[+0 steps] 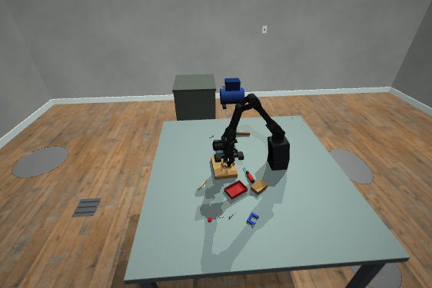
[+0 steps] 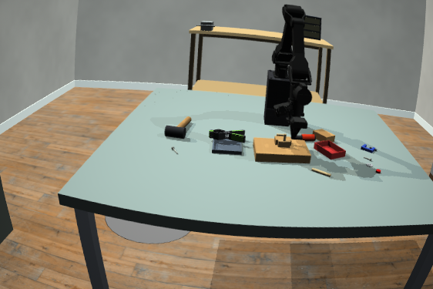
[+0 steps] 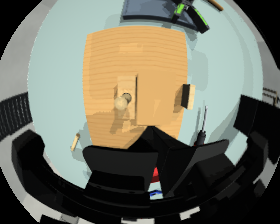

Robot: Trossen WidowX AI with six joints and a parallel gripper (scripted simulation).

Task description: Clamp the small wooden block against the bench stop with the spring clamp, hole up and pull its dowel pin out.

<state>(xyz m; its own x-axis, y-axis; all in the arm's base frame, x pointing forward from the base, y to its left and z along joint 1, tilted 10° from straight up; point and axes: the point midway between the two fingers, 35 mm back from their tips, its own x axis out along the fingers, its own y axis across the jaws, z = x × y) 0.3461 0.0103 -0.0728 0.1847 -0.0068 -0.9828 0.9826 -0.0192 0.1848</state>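
Now: the dowel pin 30 mm ahead of my hand, 40 mm to the right of it and 30 mm below it. Also, from my hand: red tray: 10 mm behind, 160 mm to the left, 80 mm below; loose dowel: 190 mm ahead, 80 mm to the left, 80 mm below; wooden board: 20 mm ahead, 40 mm to the right, 70 mm below.
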